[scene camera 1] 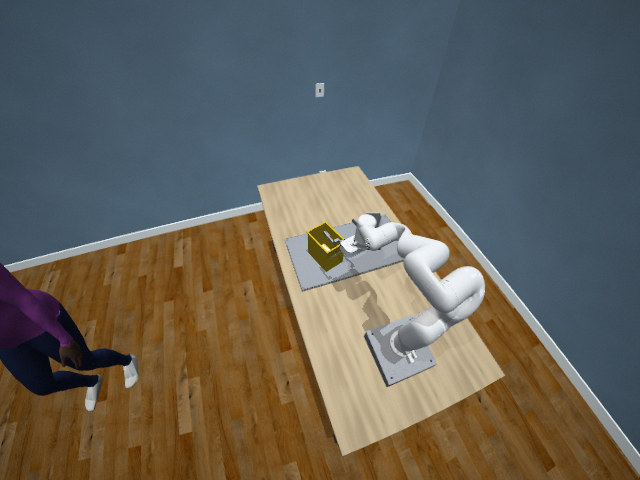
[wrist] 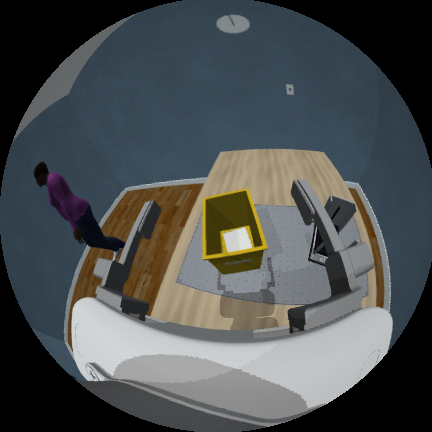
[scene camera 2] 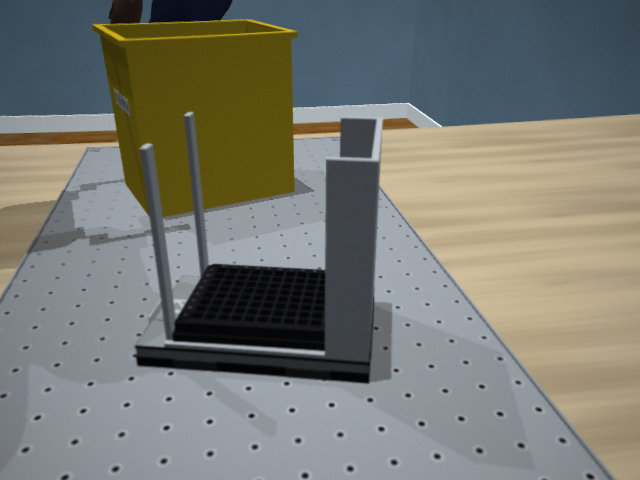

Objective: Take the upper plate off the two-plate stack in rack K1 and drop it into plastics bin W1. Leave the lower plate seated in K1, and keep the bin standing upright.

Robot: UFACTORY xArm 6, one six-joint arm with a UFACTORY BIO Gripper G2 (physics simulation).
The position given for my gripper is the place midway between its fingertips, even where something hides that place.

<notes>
In view: my gripper (wrist: 218,194), a yellow plastics bin W1 (scene camera 2: 236,75) and a black plate (scene camera 2: 276,307).
The yellow plastics bin W1 also shows in scene camera 1 (scene camera 1: 327,260) and in the wrist view (wrist: 223,212).
</notes>
